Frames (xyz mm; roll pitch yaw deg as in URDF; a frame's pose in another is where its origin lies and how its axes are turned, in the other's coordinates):
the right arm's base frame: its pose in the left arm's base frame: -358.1 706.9 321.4 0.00 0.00 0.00
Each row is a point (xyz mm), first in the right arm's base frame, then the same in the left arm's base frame.
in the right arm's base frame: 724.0 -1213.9 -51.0
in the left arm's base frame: 365.9 -507.0 270.4
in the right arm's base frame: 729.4 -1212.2 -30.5
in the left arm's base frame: 371.3 -505.3 290.9
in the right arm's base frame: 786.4 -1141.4 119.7
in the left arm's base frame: 428.3 -434.5 441.1
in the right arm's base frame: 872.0 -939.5 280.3
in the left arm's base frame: 513.9 -232.6 601.7
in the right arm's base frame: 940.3 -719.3 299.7
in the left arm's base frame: 582.2 -12.4 621.1
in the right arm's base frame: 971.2 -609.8 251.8
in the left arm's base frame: 613.1 97.1 573.2
